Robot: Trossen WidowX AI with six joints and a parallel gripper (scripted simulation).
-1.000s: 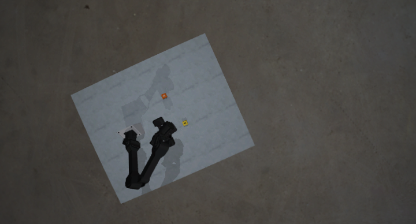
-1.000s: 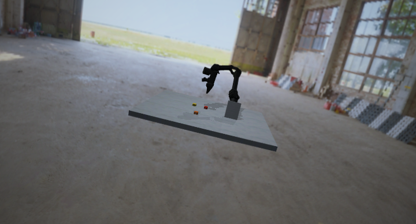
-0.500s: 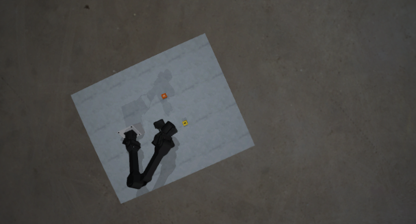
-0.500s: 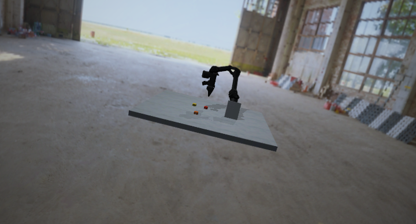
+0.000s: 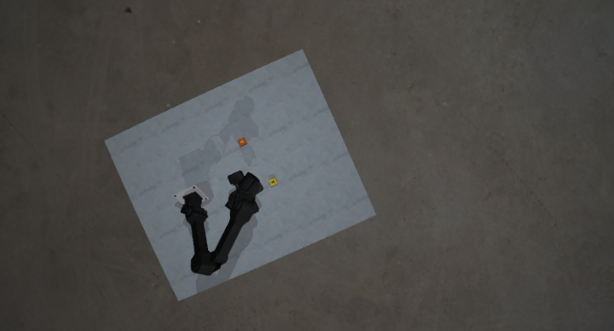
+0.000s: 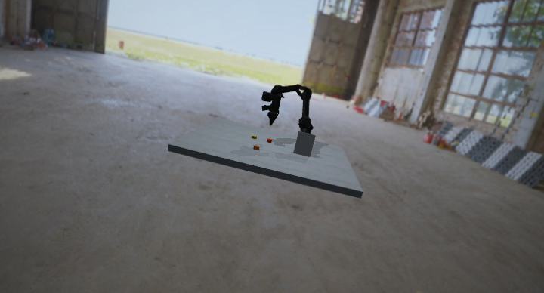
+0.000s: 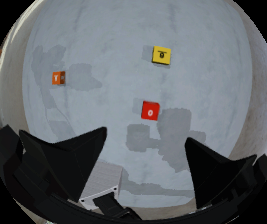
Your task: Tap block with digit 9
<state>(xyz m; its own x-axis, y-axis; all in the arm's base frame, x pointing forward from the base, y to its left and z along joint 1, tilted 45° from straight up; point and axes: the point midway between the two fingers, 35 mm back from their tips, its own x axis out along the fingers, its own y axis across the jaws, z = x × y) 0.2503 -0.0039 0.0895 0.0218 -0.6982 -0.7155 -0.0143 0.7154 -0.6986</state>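
My gripper tip is now 40 mm short of the orange block, 220 mm to the right of it and 120 mm above it. Also, from my gripper tip: red block 10 mm behind, 10 mm to the right, 120 mm below; yellow block 100 mm ahead, 10 mm to the right, 120 mm below.
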